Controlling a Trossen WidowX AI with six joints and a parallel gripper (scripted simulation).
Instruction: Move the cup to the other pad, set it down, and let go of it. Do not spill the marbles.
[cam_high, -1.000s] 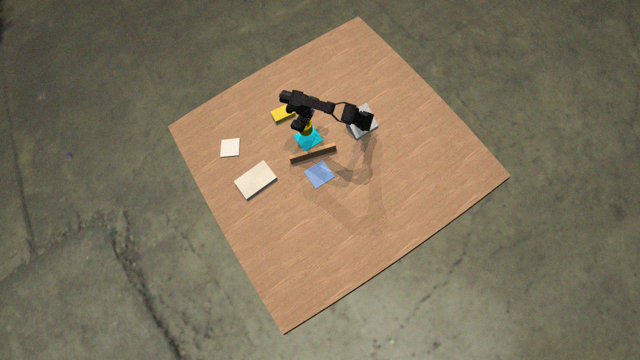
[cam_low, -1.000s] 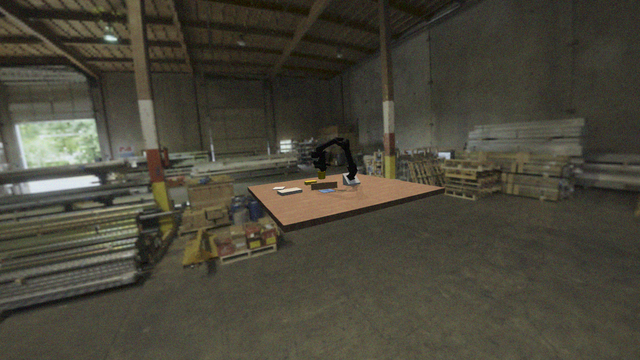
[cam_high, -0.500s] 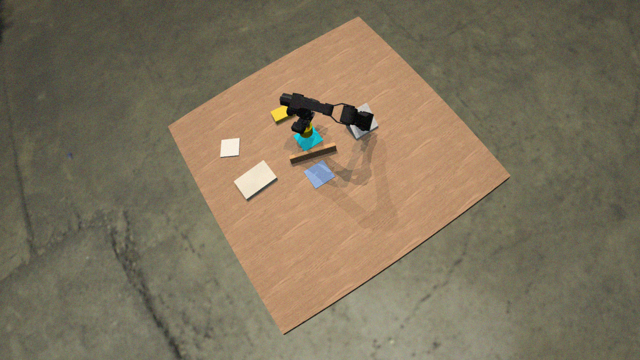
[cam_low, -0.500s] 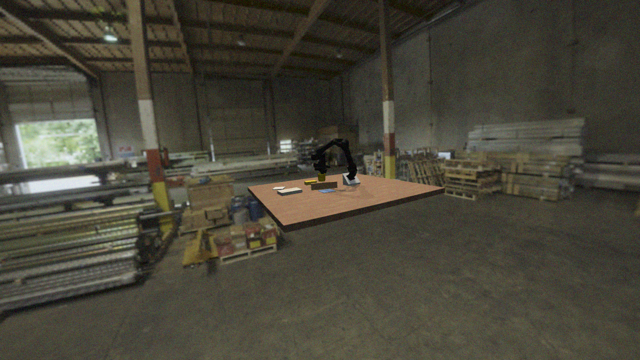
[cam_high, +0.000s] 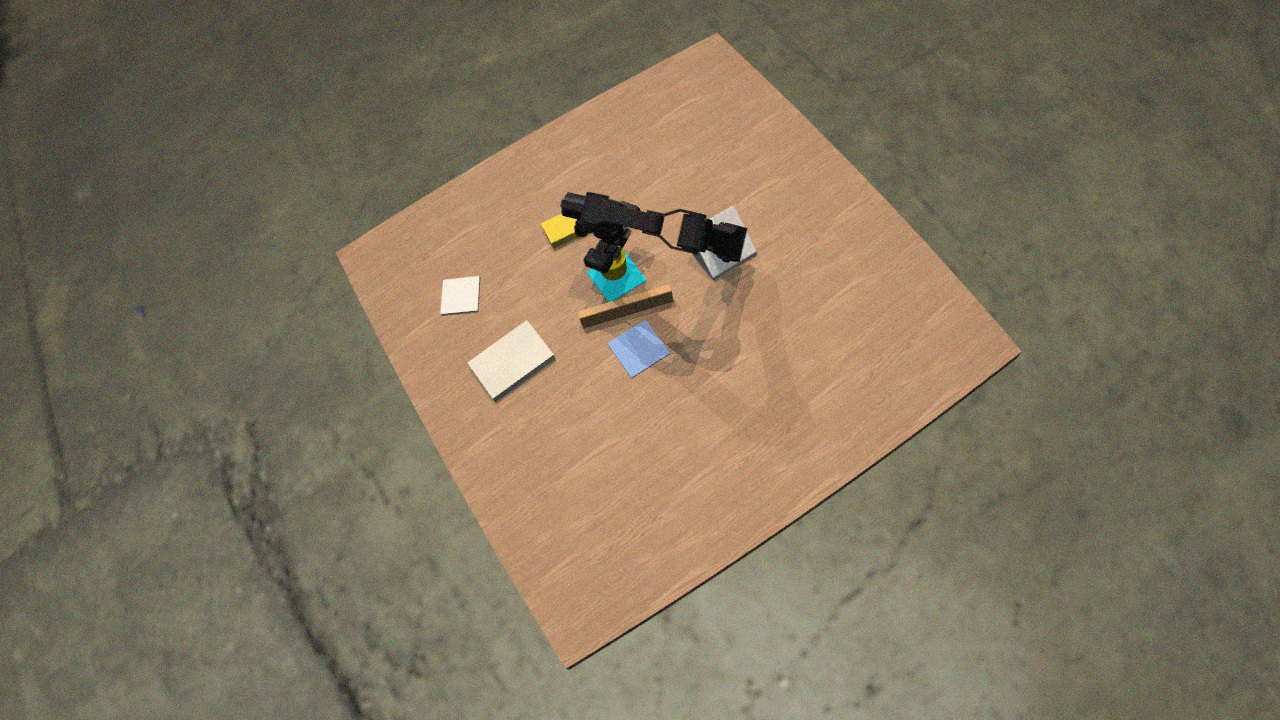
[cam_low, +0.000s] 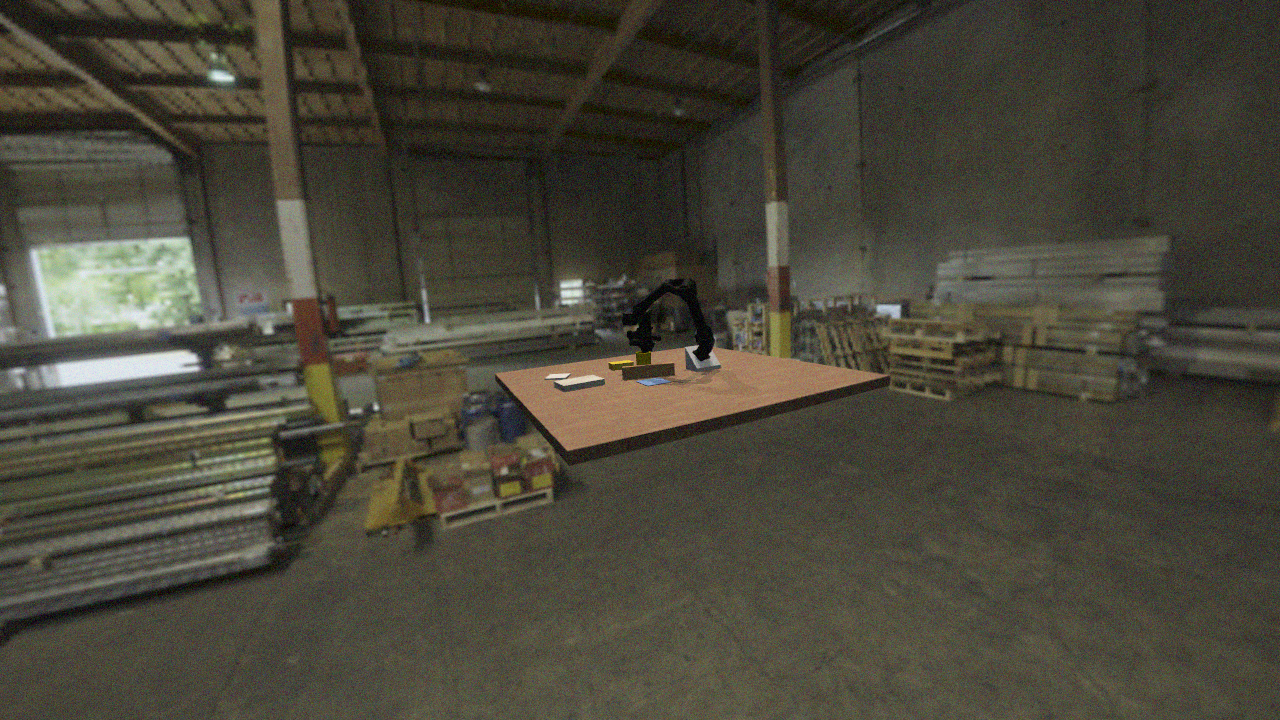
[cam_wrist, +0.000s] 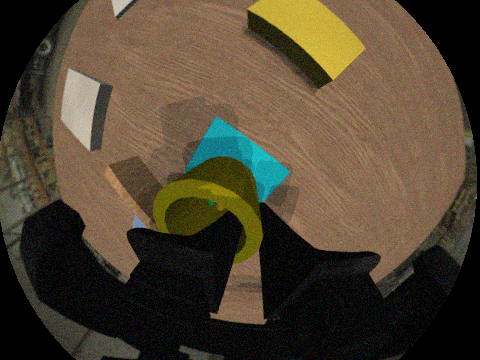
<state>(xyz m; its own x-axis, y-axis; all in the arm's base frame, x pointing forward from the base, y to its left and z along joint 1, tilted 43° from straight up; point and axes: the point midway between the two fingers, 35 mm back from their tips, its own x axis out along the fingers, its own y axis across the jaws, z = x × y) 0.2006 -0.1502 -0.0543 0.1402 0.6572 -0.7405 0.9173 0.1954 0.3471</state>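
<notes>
The cyan pad is 30 mm ahead of my gripper tip, 10 mm to the left of it and 70 mm below it. The rest, counted from my gripper tip: cup: 20 mm ahead, 10 mm to the left; wooden bar: 70 mm ahead, 110 mm to the left, 40 mm below; yellow block: 30 mm ahead, 180 mm to the right, 50 mm below.
</notes>
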